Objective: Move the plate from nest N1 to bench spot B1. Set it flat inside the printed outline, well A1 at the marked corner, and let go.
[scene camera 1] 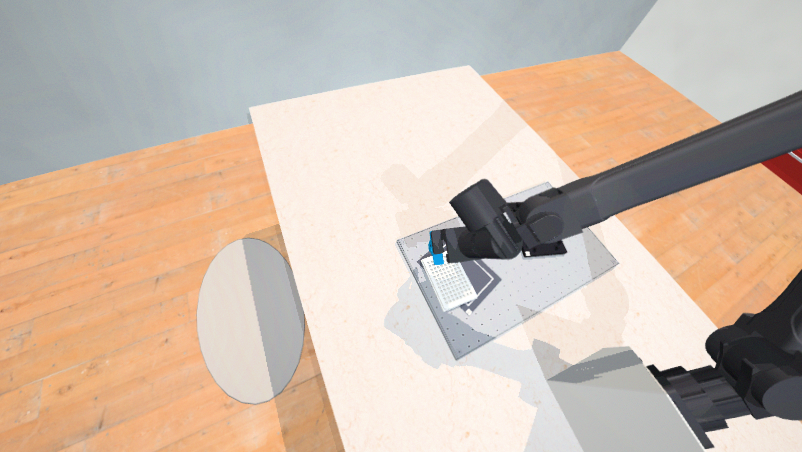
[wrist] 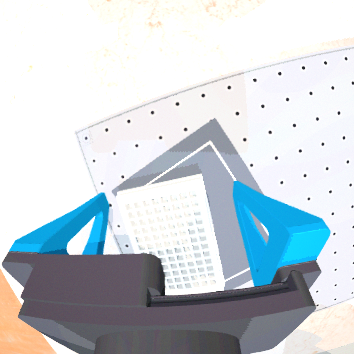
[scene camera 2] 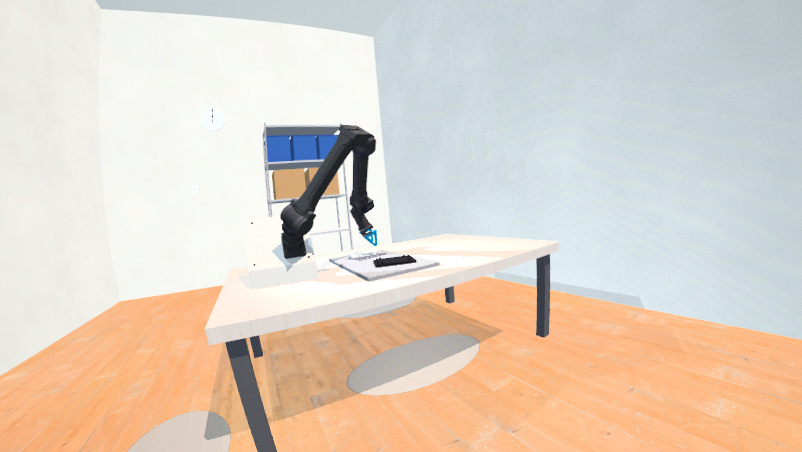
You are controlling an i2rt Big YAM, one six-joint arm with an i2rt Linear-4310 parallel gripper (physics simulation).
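Places are measured from the arm's base along level axes (x ahead, y left, z up), in metres.
Where they show: gripper, fingertip midpoint: (scene camera 1: 448, 244) (wrist: 168, 193) (scene camera 2: 374, 243); arm's base, link origin: (scene camera 1: 669, 402) (scene camera 2: 293, 245).
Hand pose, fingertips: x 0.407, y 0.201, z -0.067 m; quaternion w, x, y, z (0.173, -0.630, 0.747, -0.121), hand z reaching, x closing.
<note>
Things, the pixels of their top centre, and the offset from my fingertips. "pt": a spot on its surface instead. Level surfaces: height alone.
- white well plate, top centre: (wrist: 172, 246) (scene camera 1: 449, 277) (scene camera 2: 361, 252) dz -0.038, dx -0.064, dy +0.019 m
- dark grey printed patch, surface spot: (wrist: 225, 210) pt dz -0.052, dx -0.042, dy -0.039 m
- white outline, surface spot: (wrist: 180, 163) pt dz -0.052, dx +0.013, dy -0.007 m
- small white corner mark, top centre: (scene camera 1: 468, 312) dz -0.052, dx -0.148, dy +0.007 m
- black nest, top centre: (scene camera 1: 538, 224) (scene camera 2: 393, 257) dz -0.032, dx -0.018, dy -0.275 m
- perforated board, top centre: (wrist: 351, 195) (scene camera 1: 512, 252) (scene camera 2: 376, 260) dz -0.053, dx -0.058, dy -0.176 m
- pale table, surface height: dz -0.067 m
The white well plate (scene camera 1: 450, 285) (wrist: 170, 240) lies on the dark grey printed patch (scene camera 1: 480, 275) (wrist: 225, 210) at the board's left end. It is turned relative to the white outline (wrist: 180, 163) and reaches across its left side, so it is not inside it. The small white corner mark (scene camera 1: 468, 311) shows beside the plate's lower end. Whether the plate is fully flat is hard to tell. My gripper (scene camera 1: 435, 251) (scene camera 2: 372, 242) (wrist: 168, 193) is open and empty above the plate, its blue fingers either side of it in the wrist view. The black nest (scene camera 1: 544, 249) (scene camera 2: 394, 261) holds no plate.
The perforated board (scene camera 1: 561, 286) (scene camera 2: 365, 275) (wrist: 300, 130) carries the nest and patch on the pale table (scene camera 1: 336, 168) (scene camera 2: 494, 249). The pale block at the arm's base (scene camera 1: 623, 404) (scene camera 2: 280, 275) stands near the board. A shelf rack (scene camera 2: 303, 165) stands behind the table.
</note>
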